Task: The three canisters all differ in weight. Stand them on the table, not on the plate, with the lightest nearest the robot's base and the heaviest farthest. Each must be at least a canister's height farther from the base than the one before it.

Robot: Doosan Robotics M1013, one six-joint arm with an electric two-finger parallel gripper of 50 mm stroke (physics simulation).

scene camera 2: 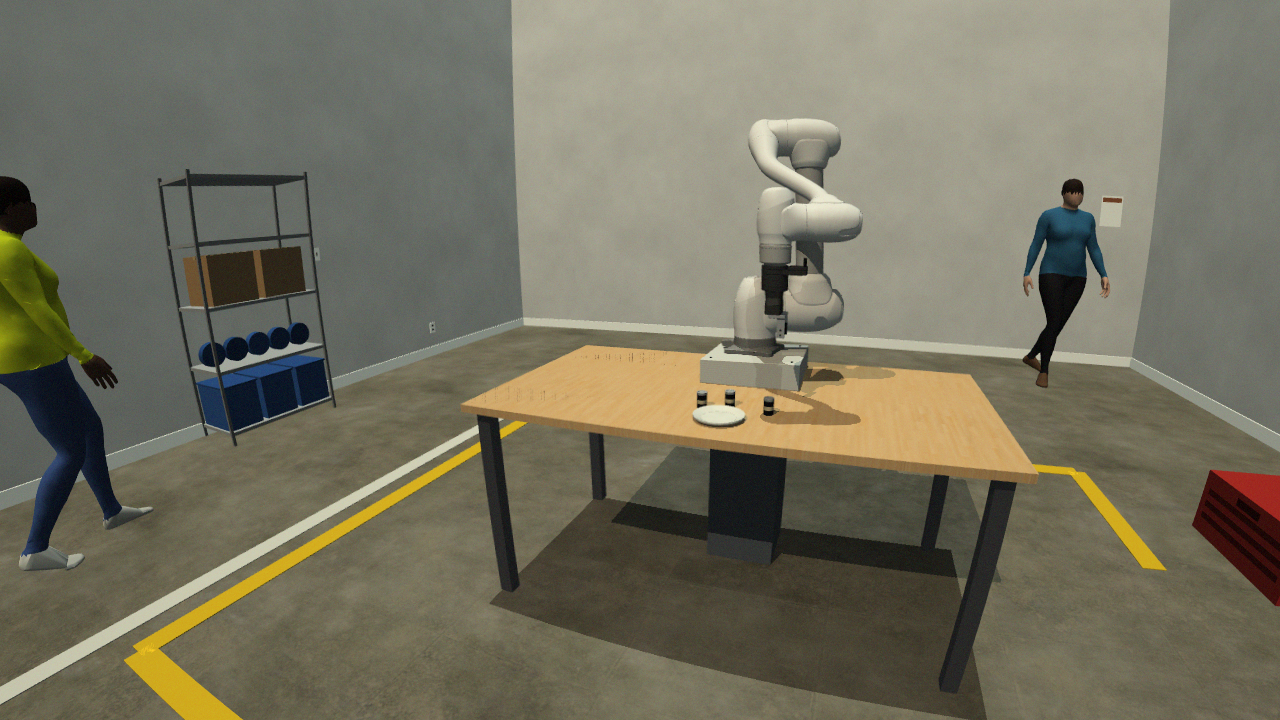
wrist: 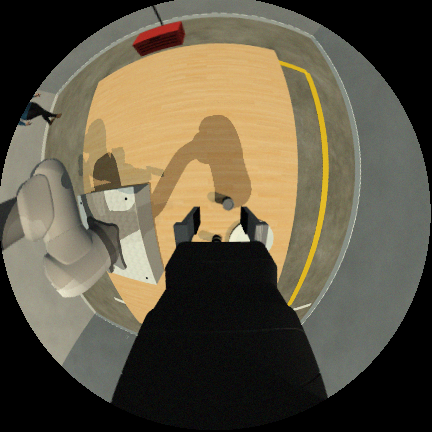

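Pixels of known places: gripper, fingertip midpoint: (scene camera 2: 781, 336) (wrist: 219, 214); arm's base, link origin: (scene camera 2: 754, 350) (wrist: 105, 242).
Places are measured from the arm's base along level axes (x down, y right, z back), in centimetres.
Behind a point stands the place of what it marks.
Three small dark canisters with a pale band stand upright on the table (scene camera 2: 895, 416) {x 8.2, y -54.9, z -26.9 cm} (wrist: 240, 85) {x 8.2, y -59.6, z -40.3 cm}: a left one (scene camera 2: 701, 399) {x 5.1, y -0.1, z -46.5 cm}, a middle one (scene camera 2: 729, 397) {x 4.8, y -7.2, z -41.8 cm} and a right one (scene camera 2: 768, 406) {x 5.3, y -20.0, z -43.0 cm} (wrist: 228, 203) {x 3.2, y -19.8, z -41.6 cm}. The left and middle ones stand just behind the white plate (scene camera 2: 718, 416) {x 7.7, y -7.7, z -51.1 cm} (wrist: 235, 234) {x 7.3, y -9.6, z -46.0 cm}; the right one is apart from it. In the wrist view, another canister (wrist: 216, 239) {x 4.7, y -8.2, z -40.2 cm} shows partly above the gripper's black body; the third is hidden. My gripper (scene camera 2: 781, 327) {x -14.9, y -21.7, z -38.8 cm} (wrist: 219, 214) {x -14.9, y -21.7, z -38.8 cm} is open and empty, above the table, nearer the base than the plate.
The robot's base block (scene camera 2: 751, 368) {x 1.6, y -5.5, z -18.6 cm} (wrist: 136, 250) {x -0.4, y -1.5, z -15.7 cm} sits at the table's back edge. A person in blue (scene camera 2: 1066, 241) walks behind at the right; a person in yellow (scene camera 2: 22, 295) is at the left. A shelf rack (scene camera 2: 247, 180) and a red cabinet (scene camera 2: 1248, 528) (wrist: 160, 39) stand beyond the table.
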